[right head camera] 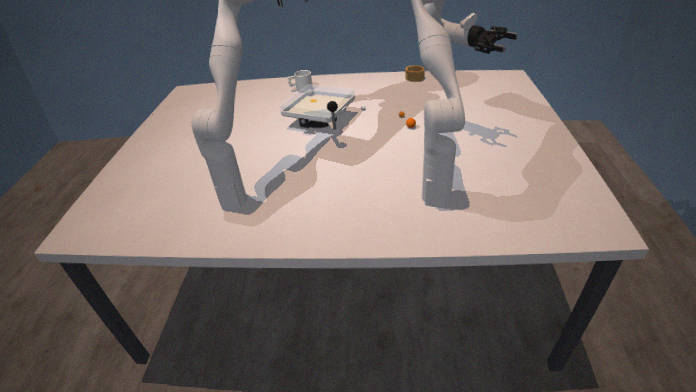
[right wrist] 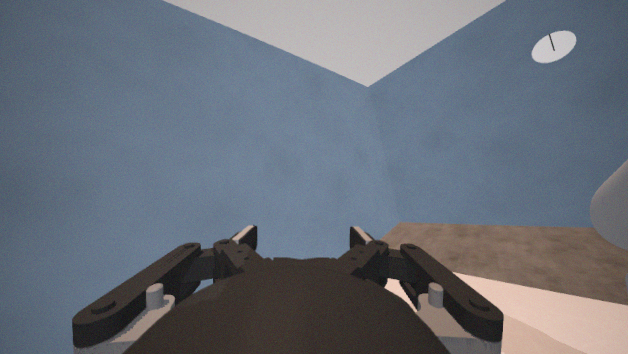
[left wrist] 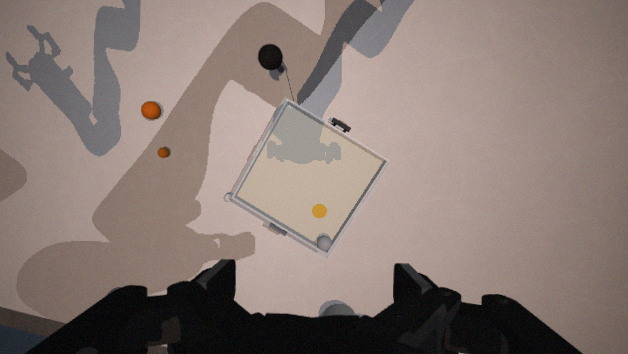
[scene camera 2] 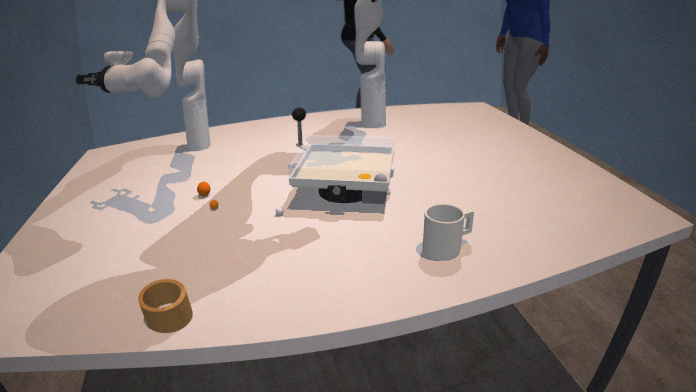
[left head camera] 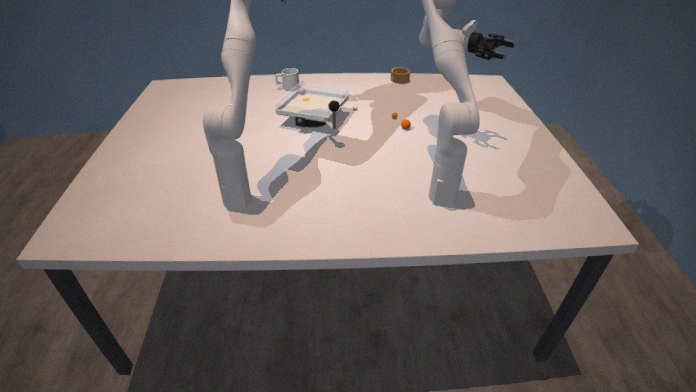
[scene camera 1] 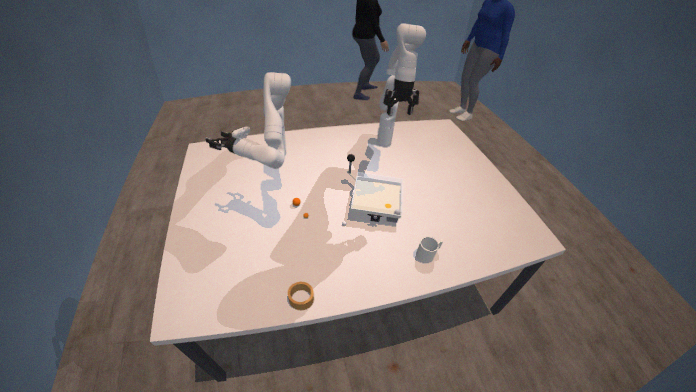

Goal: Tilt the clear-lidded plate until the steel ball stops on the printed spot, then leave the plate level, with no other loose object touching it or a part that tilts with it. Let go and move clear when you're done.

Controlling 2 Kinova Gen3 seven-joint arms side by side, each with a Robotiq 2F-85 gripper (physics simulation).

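Note:
The clear-lidded plate (scene camera 1: 370,200) (scene camera 2: 335,170) (left wrist: 300,185) stands on its base; a slight tilt is hard to judge. The grey steel ball (scene camera 1: 397,212) (scene camera 2: 380,177) (left wrist: 324,242) lies in its corner, apart from the orange printed spot (scene camera 1: 388,206) (scene camera 2: 365,176) (left wrist: 319,211). A black knob (left head camera: 334,106) (scene camera 1: 351,158) (scene camera 2: 299,114) (left wrist: 270,56) stands on a stem at the opposite side. My left gripper (scene camera 1: 400,111) (left wrist: 314,279) is open and empty, high above the table, clear of plate and knob. My right gripper (left head camera: 509,50) (right head camera: 510,43) (right wrist: 303,236) is open and empty, far from the plate.
A small white ball (scene camera 2: 279,212) (scene camera 1: 343,223) lies near a plate corner. Two orange balls, one larger (scene camera 2: 203,189) and one smaller (scene camera 2: 214,204), lie left of the plate in scene camera 2. A grey mug (scene camera 2: 442,232) and a brown ring (scene camera 2: 166,315) stand nearer that camera.

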